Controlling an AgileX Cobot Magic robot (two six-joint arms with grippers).
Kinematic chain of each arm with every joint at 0, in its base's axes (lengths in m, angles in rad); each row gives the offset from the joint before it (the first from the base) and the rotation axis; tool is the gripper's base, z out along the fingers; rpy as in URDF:
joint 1: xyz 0 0 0.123 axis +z
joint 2: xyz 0 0 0 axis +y
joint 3: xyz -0.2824 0 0.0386 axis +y
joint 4: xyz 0.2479 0 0.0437 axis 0.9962 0 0.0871
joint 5: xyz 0 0 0 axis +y
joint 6: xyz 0.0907 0 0.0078 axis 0.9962 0 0.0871
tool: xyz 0 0 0 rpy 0 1.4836 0
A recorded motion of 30 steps. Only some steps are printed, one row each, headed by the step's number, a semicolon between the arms.
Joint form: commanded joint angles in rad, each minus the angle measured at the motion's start. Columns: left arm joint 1, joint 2, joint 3, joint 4, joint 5, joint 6; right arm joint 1, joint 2, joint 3, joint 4, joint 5, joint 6.
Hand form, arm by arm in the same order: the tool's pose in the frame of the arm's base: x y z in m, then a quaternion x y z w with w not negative. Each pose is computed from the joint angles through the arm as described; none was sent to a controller.
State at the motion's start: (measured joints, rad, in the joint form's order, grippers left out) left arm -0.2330 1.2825 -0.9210 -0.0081 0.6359 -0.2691; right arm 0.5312 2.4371 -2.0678 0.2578 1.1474 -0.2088
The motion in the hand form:
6: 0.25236 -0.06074 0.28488 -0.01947 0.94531 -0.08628 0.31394; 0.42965 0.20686 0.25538 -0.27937 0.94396 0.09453 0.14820
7: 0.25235 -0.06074 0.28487 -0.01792 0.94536 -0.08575 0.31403; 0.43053 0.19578 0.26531 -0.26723 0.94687 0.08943 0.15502
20: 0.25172 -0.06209 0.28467 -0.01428 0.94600 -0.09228 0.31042; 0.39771 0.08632 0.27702 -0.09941 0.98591 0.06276 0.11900
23: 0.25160 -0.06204 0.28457 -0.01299 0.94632 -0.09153 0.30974; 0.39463 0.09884 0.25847 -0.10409 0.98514 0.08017 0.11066
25: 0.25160 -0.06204 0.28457 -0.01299 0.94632 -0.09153 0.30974; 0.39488 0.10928 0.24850 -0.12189 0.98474 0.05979 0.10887
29: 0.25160 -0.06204 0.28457 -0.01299 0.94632 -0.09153 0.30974; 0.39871 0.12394 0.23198 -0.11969 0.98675 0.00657 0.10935
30: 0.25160 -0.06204 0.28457 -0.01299 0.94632 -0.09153 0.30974; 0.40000 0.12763 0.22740 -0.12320 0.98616 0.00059 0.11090
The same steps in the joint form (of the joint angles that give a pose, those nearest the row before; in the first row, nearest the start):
6: 0.0000 -0.0007 0.0055 -0.0072 -0.0074 0.0041; -0.1103 -0.2402 -0.0008 -0.1014 0.0634 0.0226
7: -0.0001 -0.0007 0.0055 -0.0071 -0.0073 0.0074; -0.1307 -0.2620 -0.0008 -0.1121 0.0736 0.0320
20: 0.0000 -0.0007 0.0056 -0.0342 -0.0030 0.0314; -0.3404 -0.5164 0.3624 -0.1473 0.0474 0.1708
23: 0.0000 -0.0007 0.0055 -0.0337 -0.0012 0.0338; -0.3157 -0.5081 0.4240 -0.1099 -0.0102 0.1674
25: 0.0000 -0.0007 0.0055 -0.0337 -0.0012 0.0338; -0.2813 -0.4904 0.4341 -0.1569 -0.0327 0.1784
29: 0.0000 -0.0007 0.0055 -0.0337 -0.0012 0.0338; -0.2238 -0.4471 0.4295 -0.2889 -0.0588 0.2862
30: 0.0000 -0.0007 0.0055 -0.0337 -0.0012 0.0338; -0.2134 -0.4355 0.4295 -0.3047 -0.0707 0.2958

